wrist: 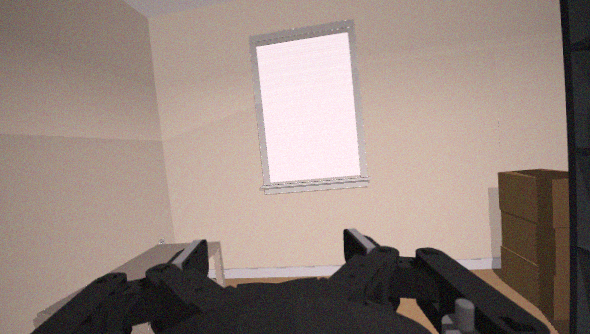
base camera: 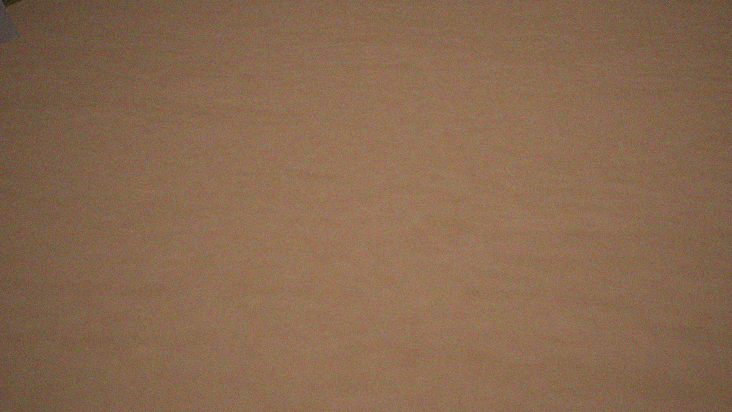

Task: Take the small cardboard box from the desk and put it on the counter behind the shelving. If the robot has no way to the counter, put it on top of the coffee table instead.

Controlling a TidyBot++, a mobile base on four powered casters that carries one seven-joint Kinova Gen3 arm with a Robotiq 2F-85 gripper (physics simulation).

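Places are measured from the arm's base along level axes (x ahead, y left, z up), in millimetres.
Where they show: gripper, fingertip midpoint: (wrist: 277, 249).
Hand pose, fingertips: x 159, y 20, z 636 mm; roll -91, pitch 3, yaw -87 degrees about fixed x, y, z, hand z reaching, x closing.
Things, the pixels of their centre, and the offset from my fingertips. "spot": a spot on its surface instead. Level surfaces: height alone.
- counter, surface height: dz -583 mm
- bright window, surface spot: (wrist: 310, 110) spot: dx +1929, dy -228, dz +393 mm
- brown floor, surface height: dz -1033 mm
- grey object, surface spot: (base camera: 6, 28) spot: dx +915, dy +719, dz -1011 mm
My gripper (wrist: 277, 249) is open in the wrist view, with its two fingers wide apart and no object between them. A pale table or counter (wrist: 165, 251) stands low at the left, partly hidden behind the left finger; I cannot tell whether it is the desk, the counter or the coffee table. Part of a tall dark unit (wrist: 580, 117), which may be the shelving, shows at the right edge. The small cardboard box cannot be made out in either view.
A stack of brown boxes (wrist: 520, 225) stands at the right beside the dark unit. A bright window (wrist: 310, 110) is in the far wall (wrist: 430, 125). The base camera shows brown floor (base camera: 365, 214) and part of a grey object (base camera: 6, 28) at the upper left corner.
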